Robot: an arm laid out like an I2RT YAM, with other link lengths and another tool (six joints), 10 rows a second.
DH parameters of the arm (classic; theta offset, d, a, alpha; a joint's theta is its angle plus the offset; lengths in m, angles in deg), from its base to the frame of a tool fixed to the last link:
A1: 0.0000 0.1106 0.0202 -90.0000
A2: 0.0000 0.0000 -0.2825 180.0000
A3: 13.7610 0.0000 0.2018 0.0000
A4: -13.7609 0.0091 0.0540 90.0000
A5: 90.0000 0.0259 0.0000 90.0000
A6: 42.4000 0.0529 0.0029 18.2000
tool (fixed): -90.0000 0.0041 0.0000 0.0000
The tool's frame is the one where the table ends.
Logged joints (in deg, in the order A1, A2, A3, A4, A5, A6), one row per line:
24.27, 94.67, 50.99, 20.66, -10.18, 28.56
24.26, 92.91, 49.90, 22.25, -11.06, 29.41
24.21, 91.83, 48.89, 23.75, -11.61, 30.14
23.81, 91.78, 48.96, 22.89, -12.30, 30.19
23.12, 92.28, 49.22, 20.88, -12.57, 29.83
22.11, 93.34, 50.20, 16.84, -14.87, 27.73
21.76, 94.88, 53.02, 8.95, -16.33, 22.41
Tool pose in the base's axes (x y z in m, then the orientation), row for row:
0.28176, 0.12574, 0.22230, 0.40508, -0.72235, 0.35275, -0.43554
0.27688, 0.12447, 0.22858, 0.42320, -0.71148, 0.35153, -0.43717
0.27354, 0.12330, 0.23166, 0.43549, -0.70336, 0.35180, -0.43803
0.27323, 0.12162, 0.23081, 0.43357, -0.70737, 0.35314, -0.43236
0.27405, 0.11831, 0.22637, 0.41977, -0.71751, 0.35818, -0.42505
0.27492, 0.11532, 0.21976, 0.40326, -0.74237, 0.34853, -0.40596
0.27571, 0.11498, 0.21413, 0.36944, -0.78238, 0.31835, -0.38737
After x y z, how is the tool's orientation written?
As a quaternion, w x y z.
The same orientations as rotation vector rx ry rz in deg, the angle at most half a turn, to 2 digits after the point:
-104.45, 51.01, -62.98
-102.03, 50.41, -62.69
-100.30, 50.17, -62.46
-100.96, 50.40, -61.71
-103.05, 51.44, -61.05
-107.44, 50.44, -58.75
-115.04, 46.81, -56.96

